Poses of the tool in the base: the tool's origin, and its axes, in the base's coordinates. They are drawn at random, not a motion.
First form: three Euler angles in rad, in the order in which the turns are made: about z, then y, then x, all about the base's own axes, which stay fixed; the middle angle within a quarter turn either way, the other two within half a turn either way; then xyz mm.
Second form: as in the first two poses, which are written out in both.
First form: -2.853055 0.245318 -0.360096 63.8 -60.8 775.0
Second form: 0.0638 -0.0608 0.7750 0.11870 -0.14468 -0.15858 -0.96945
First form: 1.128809 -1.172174 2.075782 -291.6 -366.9 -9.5
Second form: -0.2916 -0.3669 -0.0095 0.61245 0.45599 -0.62126 -0.17612
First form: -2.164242 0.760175 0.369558 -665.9 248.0 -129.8
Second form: -0.6659 0.2480 -0.1298 0.48872 -0.24190 0.32185 -0.77398
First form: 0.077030 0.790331 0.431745 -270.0 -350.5 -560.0
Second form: -0.2700 -0.3505 -0.5600 0.89767 0.21202 0.36813 0.11711
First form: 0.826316 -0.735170 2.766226 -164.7 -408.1 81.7
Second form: -0.1647 -0.4081 0.0817 0.30122 0.81275 -0.42951 -0.25344
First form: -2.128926 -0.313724 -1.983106 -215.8 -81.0 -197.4
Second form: -0.2158 -0.0810 -0.1974 0.37654 -0.32610 -0.76436 -0.40943
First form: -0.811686 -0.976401 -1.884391 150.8 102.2 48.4
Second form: 0.1508 0.1022 0.0484 0.62691 -0.54745 -0.53542 0.14354
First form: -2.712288 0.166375 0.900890 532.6 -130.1 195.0
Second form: 0.5326 -0.1301 0.1950 0.22644 0.01933 0.43984 -0.86885
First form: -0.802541 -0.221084 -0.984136 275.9 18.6 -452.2
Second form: 0.2759 0.0186 -0.4522 0.82675 -0.39429 -0.27291 -0.29417
